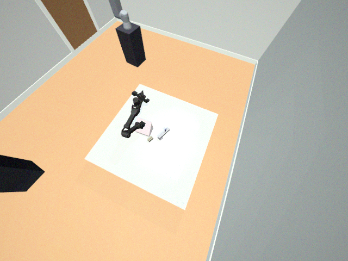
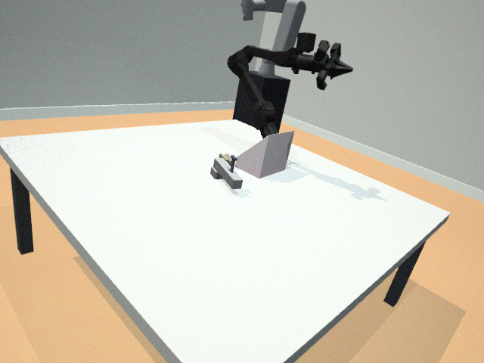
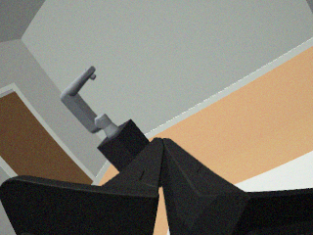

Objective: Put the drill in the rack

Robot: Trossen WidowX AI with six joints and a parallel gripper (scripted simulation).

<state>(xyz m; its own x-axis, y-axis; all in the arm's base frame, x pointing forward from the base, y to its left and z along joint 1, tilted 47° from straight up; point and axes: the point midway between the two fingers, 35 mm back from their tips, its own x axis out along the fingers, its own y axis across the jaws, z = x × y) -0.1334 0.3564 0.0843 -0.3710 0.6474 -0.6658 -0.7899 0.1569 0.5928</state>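
My gripper tip is now 36 cm short of the dark blue drill, 13 cm to the left of it and 38 cm above it. The rest, counted from my gripper tip: long grey block: 35 cm ahead, 16 cm to the right, 43 cm below.
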